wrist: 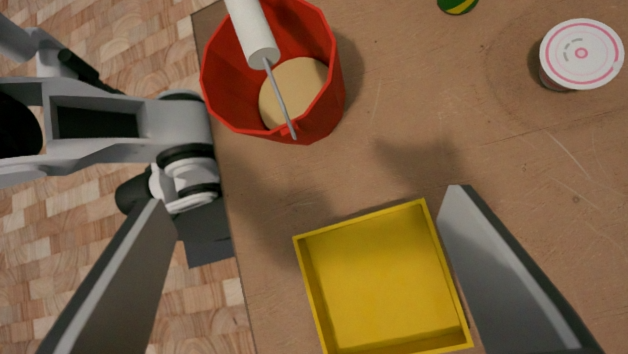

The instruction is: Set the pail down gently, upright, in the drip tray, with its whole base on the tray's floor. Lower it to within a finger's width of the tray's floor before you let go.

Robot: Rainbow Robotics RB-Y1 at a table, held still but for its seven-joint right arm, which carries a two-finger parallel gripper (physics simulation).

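Note:
A red pail [327,112] stands upright on the table at the top of the wrist view, with a pale round patch inside on its bottom. Its thin wire handle has a white grip [252,35] and rises over the pail's opening. The yellow drip tray [380,280] lies on the table at the lower middle, apart from the pail, with nothing in it. My gripper [305,192] is open, its fingers wide apart with nothing held between them. The right finger overlaps the tray's right side in the view. The pail is beyond the fingertips.
A white-lidded tub with pink rings [581,53] stands on the table at the upper right. Part of a green and yellow object [457,5] shows at the top edge. The robot's grey and black arm parts [175,122] are at the left, beside the table's left edge, over the wooden floor [200,310].

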